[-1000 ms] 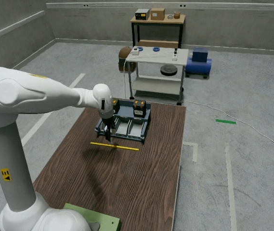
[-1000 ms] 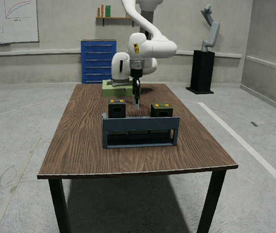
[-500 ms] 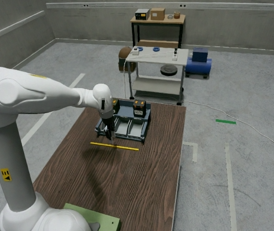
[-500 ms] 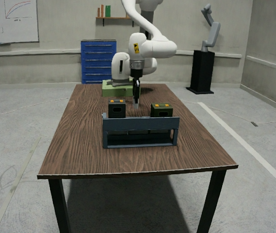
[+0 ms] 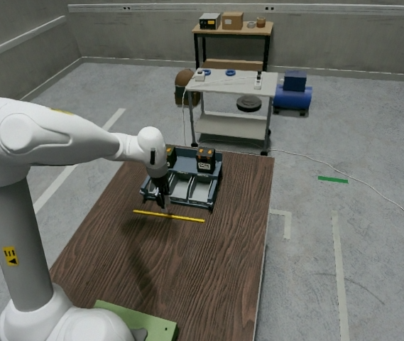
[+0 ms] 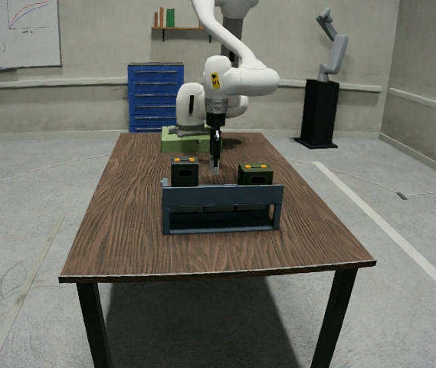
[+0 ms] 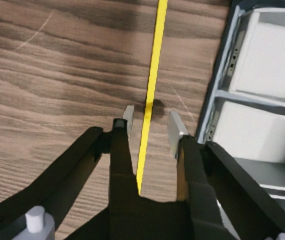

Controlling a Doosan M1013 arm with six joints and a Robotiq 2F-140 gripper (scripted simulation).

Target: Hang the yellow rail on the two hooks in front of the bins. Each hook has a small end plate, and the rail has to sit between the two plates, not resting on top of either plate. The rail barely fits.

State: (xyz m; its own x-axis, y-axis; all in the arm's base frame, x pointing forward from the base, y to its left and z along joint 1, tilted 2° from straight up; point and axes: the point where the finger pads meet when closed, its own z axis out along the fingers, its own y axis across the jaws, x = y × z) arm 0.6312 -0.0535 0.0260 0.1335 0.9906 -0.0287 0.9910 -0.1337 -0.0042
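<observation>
My gripper is now 100 mm above the yellow rail.
</observation>
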